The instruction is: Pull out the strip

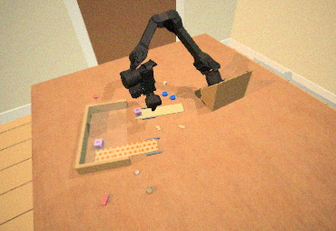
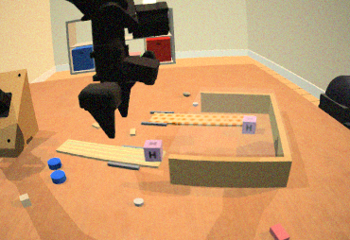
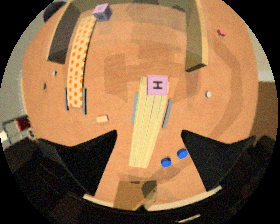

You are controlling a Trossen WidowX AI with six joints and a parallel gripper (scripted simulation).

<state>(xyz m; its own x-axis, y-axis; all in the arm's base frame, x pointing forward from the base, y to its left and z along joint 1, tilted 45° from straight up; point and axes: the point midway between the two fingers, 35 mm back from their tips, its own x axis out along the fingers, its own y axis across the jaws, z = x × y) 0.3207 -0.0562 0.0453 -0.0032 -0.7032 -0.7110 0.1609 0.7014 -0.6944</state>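
Right now my gripper tip is 4 cm past the pale strip, 1 cm to the right of it and 6 cm above it.
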